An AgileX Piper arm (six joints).
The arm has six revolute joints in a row. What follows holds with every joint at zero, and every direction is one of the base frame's. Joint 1 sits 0.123 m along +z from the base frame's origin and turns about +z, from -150 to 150 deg. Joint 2 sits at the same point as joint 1 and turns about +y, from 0 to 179.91 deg. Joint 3 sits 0.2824 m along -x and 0.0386 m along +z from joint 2 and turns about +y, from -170 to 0 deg. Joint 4 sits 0.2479 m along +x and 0.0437 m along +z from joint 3 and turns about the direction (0.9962, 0, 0.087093), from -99.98 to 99.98 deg. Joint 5 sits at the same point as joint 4 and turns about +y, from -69.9 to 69.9 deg. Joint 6 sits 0.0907 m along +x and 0.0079 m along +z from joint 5 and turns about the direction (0.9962, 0, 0.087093), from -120 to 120 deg. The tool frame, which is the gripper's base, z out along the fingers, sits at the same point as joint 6; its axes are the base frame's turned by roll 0, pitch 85.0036 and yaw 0 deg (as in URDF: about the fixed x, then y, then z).
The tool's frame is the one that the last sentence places.
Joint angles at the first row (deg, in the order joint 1, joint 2, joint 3, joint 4, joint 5, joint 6):
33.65 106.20 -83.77 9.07 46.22 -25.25
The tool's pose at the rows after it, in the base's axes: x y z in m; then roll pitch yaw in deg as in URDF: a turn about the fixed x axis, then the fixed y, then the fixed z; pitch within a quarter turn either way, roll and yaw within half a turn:
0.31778 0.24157 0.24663 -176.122 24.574 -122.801
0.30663 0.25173 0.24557 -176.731 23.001 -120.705
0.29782 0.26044 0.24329 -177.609 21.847 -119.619
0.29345 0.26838 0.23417 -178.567 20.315 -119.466
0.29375 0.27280 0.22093 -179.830 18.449 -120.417
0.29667 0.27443 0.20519 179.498 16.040 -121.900
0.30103 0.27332 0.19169 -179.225 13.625 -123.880
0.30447 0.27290 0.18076 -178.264 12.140 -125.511
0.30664 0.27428 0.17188 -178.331 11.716 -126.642
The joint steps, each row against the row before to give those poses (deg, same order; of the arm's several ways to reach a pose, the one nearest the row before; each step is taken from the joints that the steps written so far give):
2.47 0.00 0.00 -2.45 2.15 1.67
2.12 0.00 0.00 -0.11 1.68 0.00
1.74 0.24 0.00 0.17 1.09 0.42
1.27 1.28 0.00 0.00 0.38 0.88
0.40 1.90 0.00 0.24 0.17 0.91
0.00 2.22 0.00 -0.59 0.13 1.60
0.00 1.87 0.00 -2.99 -0.11 3.63
0.00 1.55 0.00 -2.08 -0.41 2.80
0.00 1.27 0.00 -0.32 -0.88 1.28

